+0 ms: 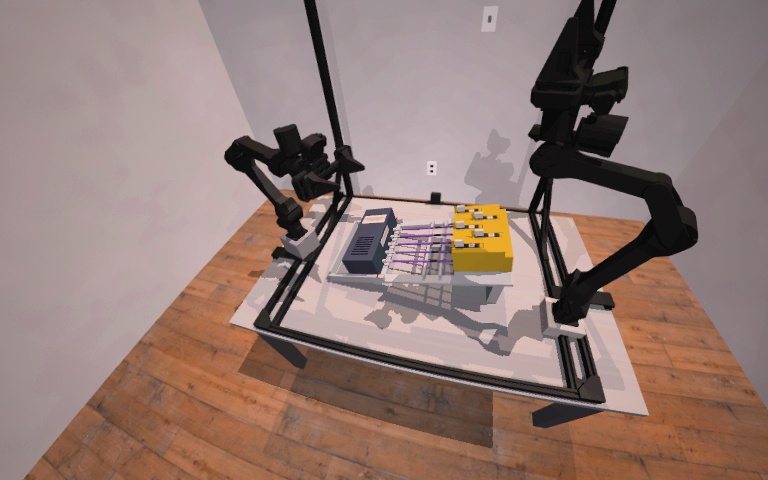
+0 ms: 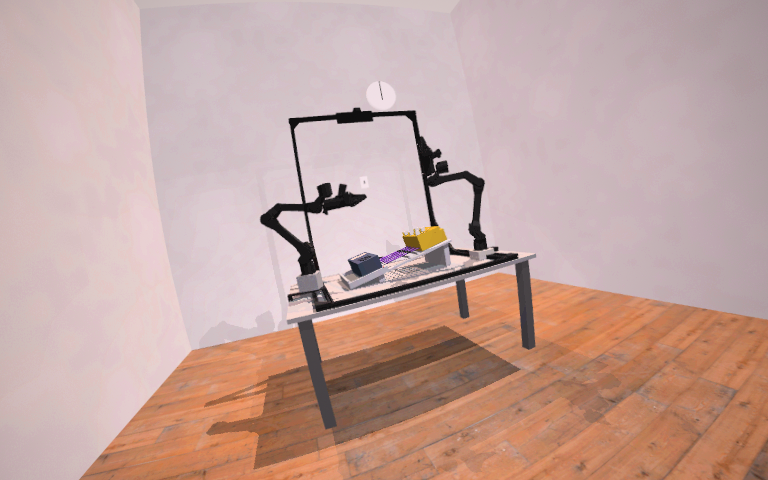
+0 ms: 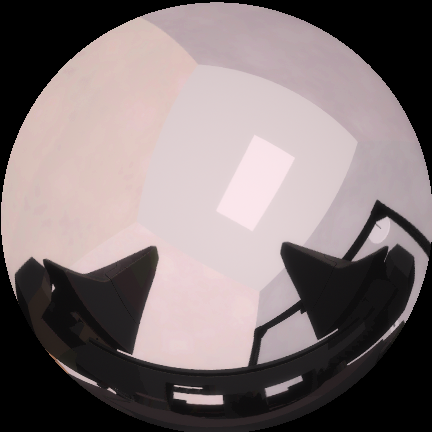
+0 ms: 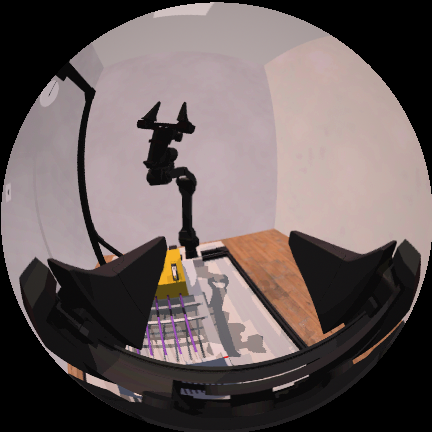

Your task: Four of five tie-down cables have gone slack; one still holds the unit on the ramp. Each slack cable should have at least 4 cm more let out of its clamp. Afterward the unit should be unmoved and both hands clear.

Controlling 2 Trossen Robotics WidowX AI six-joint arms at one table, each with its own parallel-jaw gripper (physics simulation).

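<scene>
The dark blue unit [image 1: 370, 229] [image 2: 367, 266] sits at the low left end of the ramp [image 1: 481, 278] [image 2: 362, 279]. The yellow clamp block [image 1: 487, 260] [image 2: 429, 238] [image 4: 172, 288] stands at the high right end, with several white-knobbed clamps [image 1: 460, 243] on top. Several purple cables [image 1: 421, 260] [image 4: 188, 332] run between unit and block; their slack cannot be judged. My left gripper [image 3: 220, 251] [image 4: 171, 101] is open and empty, pointing up, high above the right side. My right gripper [image 1: 350, 178] [image 2: 364, 197] [image 4: 229, 240] is open and empty, raised above the unit's left side.
A black frame [image 1: 421, 363] borders the white table [image 1: 317, 305], and its uprights stand at the back. White crossbars lie under the cables on the ramp. The left arm's base [image 1: 566, 328] is at the right and the right arm's base [image 1: 301, 245] at the left.
</scene>
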